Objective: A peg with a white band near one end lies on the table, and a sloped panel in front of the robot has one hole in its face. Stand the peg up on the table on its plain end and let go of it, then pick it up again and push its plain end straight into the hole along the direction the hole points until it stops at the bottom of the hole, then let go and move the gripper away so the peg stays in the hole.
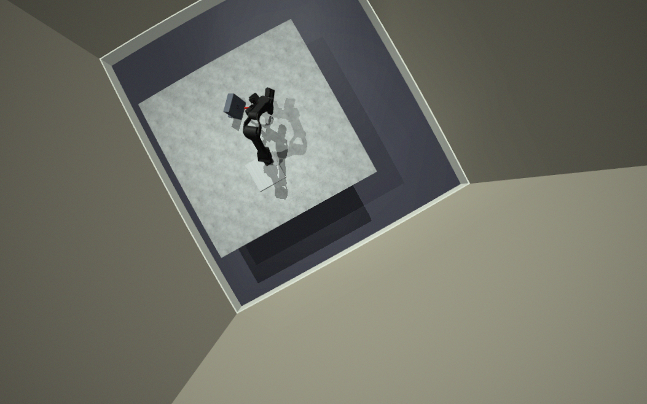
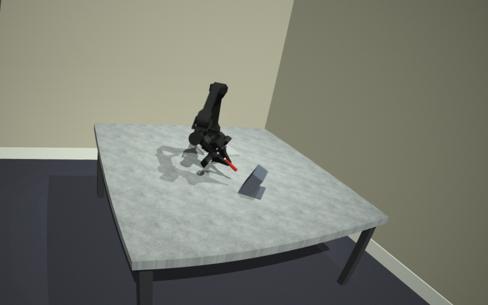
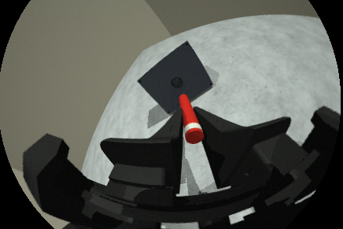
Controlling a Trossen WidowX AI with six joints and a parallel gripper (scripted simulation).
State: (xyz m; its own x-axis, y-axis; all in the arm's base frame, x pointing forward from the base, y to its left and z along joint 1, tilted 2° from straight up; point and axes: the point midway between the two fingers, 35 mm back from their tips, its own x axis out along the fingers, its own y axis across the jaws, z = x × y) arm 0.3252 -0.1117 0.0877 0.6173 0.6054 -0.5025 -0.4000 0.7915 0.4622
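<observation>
My gripper tip is now 90 mm short of the grey sloped panel, 80 mm to the right of it and 50 mm above it. From my gripper tip the other things lie so: red peg 10 mm to the right, 10 mm behind, 10 mm above.
</observation>
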